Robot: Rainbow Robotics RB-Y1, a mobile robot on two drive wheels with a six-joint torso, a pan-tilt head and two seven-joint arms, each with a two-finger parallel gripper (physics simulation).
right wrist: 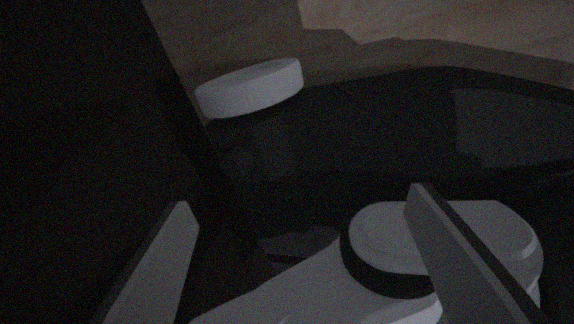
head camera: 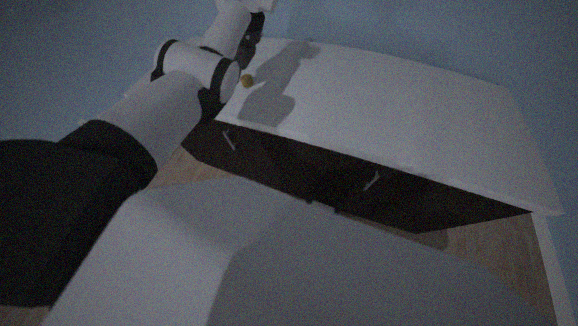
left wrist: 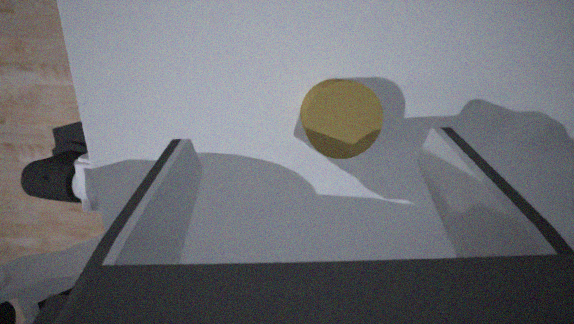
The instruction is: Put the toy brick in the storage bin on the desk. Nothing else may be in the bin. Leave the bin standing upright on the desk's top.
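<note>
A yellow, round-ended block stands on the white desk top, near its left end in the head view; I cannot tell for sure that it is the toy brick. My left gripper is open and empty above the desk. In the left wrist view the block shows past the fingertips, slightly right of the middle, and apart from both fingers. In the head view the left fingers are not clear. My right gripper is open and empty, low in the dark. The storage bin does not show in these views.
The dark desk front has two small handles. Wooden floor shows beside the desk. Parts of my own body, including a white disc-shaped part, lie close to my right gripper. Arm shadows cross the desk top.
</note>
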